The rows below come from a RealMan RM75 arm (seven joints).
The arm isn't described. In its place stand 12 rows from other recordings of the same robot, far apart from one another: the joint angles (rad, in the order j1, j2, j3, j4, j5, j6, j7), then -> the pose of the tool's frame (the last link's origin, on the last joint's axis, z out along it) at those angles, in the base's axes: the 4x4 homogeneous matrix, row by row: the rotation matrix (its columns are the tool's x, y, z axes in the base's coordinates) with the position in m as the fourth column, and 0 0 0 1 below.
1.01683 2.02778 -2.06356 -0.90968 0.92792 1.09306 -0.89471 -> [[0.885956 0.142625 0.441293 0.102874], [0.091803 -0.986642 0.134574 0.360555], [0.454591 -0.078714 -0.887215 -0.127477], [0 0 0 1]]
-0.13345 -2.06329 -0.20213 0.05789 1.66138 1.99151 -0.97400 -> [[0.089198 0.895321 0.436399 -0.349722], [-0.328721 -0.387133 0.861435 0.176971], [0.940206 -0.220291 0.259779 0.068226], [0 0 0 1]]
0.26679 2.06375 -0.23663 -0.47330 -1.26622 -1.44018 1.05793 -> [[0.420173 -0.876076 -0.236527 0.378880], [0.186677 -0.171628 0.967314 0.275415], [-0.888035 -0.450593 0.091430 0.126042], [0 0 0 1]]
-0.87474 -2.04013 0.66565 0.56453 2.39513 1.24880 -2.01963 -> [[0.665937 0.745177 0.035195 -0.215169], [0.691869 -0.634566 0.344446 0.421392], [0.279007 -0.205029 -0.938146 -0.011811], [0 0 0 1]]
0.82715 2.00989 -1.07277 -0.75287 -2.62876 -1.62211 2.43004 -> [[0.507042 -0.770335 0.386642 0.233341], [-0.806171 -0.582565 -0.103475 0.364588], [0.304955 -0.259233 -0.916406 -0.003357], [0 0 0 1]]
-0.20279 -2.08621 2.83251 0.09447 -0.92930 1.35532 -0.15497 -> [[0.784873 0.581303 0.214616 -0.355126], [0.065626 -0.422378 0.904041 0.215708], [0.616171 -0.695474 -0.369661 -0.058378], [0 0 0 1]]
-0.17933 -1.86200 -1.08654 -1.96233 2.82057 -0.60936 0.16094 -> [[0.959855 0.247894 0.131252 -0.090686], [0.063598 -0.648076 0.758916 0.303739], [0.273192 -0.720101 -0.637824 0.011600], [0 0 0 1]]
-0.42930 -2.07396 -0.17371 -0.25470 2.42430 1.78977 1.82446 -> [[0.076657 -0.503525 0.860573 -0.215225], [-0.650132 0.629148 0.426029 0.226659], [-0.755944 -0.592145 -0.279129 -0.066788], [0 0 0 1]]
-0.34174 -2.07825 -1.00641 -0.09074 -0.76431 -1.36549 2.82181 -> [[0.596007 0.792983 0.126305 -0.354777], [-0.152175 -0.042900 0.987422 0.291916], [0.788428 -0.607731 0.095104 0.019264], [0 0 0 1]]
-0.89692 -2.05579 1.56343 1.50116 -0.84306 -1.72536 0.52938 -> [[0.933921 0.205540 -0.292480 -0.028265], [0.231176 -0.971323 0.055574 0.326360], [-0.272670 -0.119516 -0.954655 -0.021765], [0 0 0 1]]
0.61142 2.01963 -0.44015 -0.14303 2.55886 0.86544 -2.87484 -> [[0.646950 -0.740743 0.180983 0.370563], [0.027308 0.259700 0.965303 0.396087], [-0.762043 -0.619561 0.188241 0.090732], [0 0 0 1]]
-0.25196 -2.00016 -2.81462 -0.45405 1.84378 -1.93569 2.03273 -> [[0.520907 0.576544 0.629486 -0.328733], [0.161296 -0.790633 0.590663 0.223564], [0.838236 -0.206147 -0.504841 0.061979], [0 0 0 1]]
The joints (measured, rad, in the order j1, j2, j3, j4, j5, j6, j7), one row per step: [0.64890, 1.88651, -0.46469, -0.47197, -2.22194, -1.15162, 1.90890]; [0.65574, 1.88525, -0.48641, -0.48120, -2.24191, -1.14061, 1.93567]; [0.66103, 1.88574, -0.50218, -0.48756, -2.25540, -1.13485, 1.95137]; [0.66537, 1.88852, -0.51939, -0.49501, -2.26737, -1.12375, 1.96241]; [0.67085, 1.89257, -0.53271, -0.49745, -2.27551, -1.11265, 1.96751]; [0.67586, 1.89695, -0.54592, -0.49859, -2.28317, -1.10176, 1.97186]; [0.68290, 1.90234, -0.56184, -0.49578, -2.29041, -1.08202, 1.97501]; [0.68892, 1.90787, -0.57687, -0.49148, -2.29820, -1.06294, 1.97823]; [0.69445, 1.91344, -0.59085, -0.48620, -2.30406, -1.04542, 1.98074]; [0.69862, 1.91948, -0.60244, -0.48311, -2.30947, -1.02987, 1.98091]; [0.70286, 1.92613, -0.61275, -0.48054, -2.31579, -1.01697, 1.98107]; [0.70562, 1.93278, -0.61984, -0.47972, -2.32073, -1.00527, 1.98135]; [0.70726, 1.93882, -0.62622, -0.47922, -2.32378, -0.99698, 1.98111]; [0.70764, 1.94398, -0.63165, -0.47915, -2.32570, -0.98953, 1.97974]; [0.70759, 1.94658, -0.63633, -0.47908, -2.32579, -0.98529, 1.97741]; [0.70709, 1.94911, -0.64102, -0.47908, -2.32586, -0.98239, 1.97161]
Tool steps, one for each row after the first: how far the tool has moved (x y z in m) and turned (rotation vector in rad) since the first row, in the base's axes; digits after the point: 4 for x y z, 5 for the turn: [-0.0007, 0.0024, 0.0001, -0.01409, -0.02318, -0.01000]; [-0.0018, 0.0040, -0.0006, -0.02571, -0.03941, -0.01299]; [-0.0027, 0.0057, -0.0018, -0.03379, -0.06016, -0.01417]; [-0.0042, 0.0074, -0.0043, -0.04059, -0.07553, -0.01230]; [-0.0055, 0.0088, -0.0072, -0.04806, -0.08990, -0.01051]; [-0.0068, 0.0110, -0.0111, -0.05349, -0.10813, -0.00950]; [-0.0077, 0.0124, -0.0154, -0.05998, -0.12512, -0.00988]; [-0.0086, 0.0136, -0.0199, -0.06635, -0.13915, -0.00992]; [-0.0094, 0.0145, -0.0239, -0.07114, -0.15268, -0.00827]; [-0.0104, 0.0151, -0.0281, -0.07750, -0.16469, -0.00558]; [-0.0112, 0.0155, -0.0317, -0.08057, -0.17376, -0.00420]; [-0.0120, 0.0155, -0.0349, -0.08422, -0.17998, -0.00237]; [-0.0123, 0.0153, -0.0376, -0.08654, -0.18576, -0.00078]; [-0.0124, 0.0152, -0.0391, -0.08831, -0.19038, 0.00171]; [-0.0125, 0.0148, -0.0406, -0.09136, -0.19648, 0.00699]
